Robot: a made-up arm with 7 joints.
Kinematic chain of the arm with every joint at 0, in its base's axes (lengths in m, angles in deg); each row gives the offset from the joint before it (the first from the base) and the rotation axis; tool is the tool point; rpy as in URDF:
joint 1: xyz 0 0 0 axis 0.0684 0.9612 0.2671
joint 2: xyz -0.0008 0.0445 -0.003 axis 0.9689 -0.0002 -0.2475
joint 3: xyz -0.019 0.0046 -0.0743 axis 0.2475 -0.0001 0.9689
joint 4: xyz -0.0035 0 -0.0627 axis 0.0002 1 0
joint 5: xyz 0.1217 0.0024 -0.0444 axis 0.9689 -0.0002 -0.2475
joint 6: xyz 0.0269 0 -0.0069 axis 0.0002 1 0
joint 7: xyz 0.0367 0 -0.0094 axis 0.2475 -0.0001 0.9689
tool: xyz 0 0 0 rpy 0 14.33 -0.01
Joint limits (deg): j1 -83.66..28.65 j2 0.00..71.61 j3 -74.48..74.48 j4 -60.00..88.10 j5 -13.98..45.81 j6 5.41..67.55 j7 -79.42..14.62
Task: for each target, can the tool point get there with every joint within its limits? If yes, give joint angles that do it. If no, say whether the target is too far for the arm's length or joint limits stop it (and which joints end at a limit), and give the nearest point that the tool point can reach.
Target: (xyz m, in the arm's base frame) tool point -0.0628 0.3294 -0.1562
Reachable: yes | joints 10.12 51.88 48.14 69.43 24.08 36.50 7.09
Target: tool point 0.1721 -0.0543 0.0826
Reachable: yes | joints -72.88 28.12 -28.75 -32.16 18.51 41.47 -39.41
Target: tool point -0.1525 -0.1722 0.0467
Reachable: no: joint limits stop it (at a limit: joint 1, joint 2, joint 3, joint 5) | nearest point -0.0161 -0.0960 0.0215 | short by 0.158 m
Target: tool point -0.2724 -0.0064 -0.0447
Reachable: no: joint limits stop it (at a limit: joint 1, joint 2, joint 4, joint 5, joint 6) | nearest point -0.2388 0.0292 -0.2087 | short by 0.171 m
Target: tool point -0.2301 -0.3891 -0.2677
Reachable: no: too far | nearest point -0.1088 -0.1248 -0.2183 | short by 0.295 m
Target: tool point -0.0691 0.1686 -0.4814
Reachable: no: too far | nearest point -0.0461 0.1277 -0.3238 | short by 0.164 m
